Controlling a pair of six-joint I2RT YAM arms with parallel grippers.
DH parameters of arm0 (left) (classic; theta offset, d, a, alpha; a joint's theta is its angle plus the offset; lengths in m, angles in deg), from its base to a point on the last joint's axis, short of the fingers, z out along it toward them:
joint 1: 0 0.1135 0.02 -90
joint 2: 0 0 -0.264 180
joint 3: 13.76 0 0.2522 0
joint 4: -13.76 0 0.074 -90
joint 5: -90 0 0 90
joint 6: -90 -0.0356 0 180
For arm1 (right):
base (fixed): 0 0 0 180
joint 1: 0 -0.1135 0.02 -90
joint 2: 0 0 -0.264 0
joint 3: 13.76 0 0.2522 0
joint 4: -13.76 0 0.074 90
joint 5: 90 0 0 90
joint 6: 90 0.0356 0 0
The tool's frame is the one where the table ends.
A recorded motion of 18 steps. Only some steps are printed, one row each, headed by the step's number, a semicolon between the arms.
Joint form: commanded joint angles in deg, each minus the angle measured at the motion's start. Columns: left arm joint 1, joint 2, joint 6, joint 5, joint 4, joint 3; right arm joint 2, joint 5, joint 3, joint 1, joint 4, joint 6.
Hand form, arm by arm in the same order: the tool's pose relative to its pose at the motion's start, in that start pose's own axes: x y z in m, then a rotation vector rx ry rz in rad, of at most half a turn. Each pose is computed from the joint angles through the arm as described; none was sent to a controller.
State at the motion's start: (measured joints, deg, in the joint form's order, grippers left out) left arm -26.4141 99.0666 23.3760 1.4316 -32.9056 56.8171; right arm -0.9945 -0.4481 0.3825 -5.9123 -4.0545 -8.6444
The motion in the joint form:
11: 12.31 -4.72 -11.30 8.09 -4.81 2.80; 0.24 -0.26 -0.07 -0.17 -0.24 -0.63
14: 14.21 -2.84 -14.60 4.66 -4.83 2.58; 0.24 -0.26 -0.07 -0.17 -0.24 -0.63
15: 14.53 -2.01 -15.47 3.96 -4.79 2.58; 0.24 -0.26 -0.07 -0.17 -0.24 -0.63
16: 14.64 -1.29 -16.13 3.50 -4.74 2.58; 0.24 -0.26 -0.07 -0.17 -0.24 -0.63
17: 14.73 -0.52 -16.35 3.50 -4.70 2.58; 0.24 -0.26 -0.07 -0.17 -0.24 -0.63
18: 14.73 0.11 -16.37 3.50 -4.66 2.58; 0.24 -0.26 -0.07 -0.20 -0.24 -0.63
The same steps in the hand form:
11: -0.0265 0.0664 -0.0344 -0.1825 -0.0869 -0.0137; 0.0004 0.0006 -0.0002 -0.0076 0.0000 -0.0112
14: -0.0265 0.0751 -0.0240 -0.1412 -0.0350 0.0146; 0.0004 0.0006 -0.0002 -0.0076 0.0000 -0.0112
15: -0.0265 0.0766 -0.0197 -0.1329 -0.0185 0.0249; 0.0004 0.0006 -0.0002 -0.0076 0.0000 -0.0112
16: -0.0264 0.0771 -0.0160 -0.1272 -0.0050 0.0348; 0.0004 0.0006 -0.0002 -0.0076 0.0000 -0.0112
17: -0.0262 0.0778 -0.0121 -0.1294 0.0078 0.0374; 0.0004 0.0006 -0.0002 -0.0076 0.0000 -0.0112
18: -0.0259 0.0779 -0.0089 -0.1309 0.0180 0.0379; 0.0004 0.0006 -0.0002 -0.0081 0.0000 -0.0113

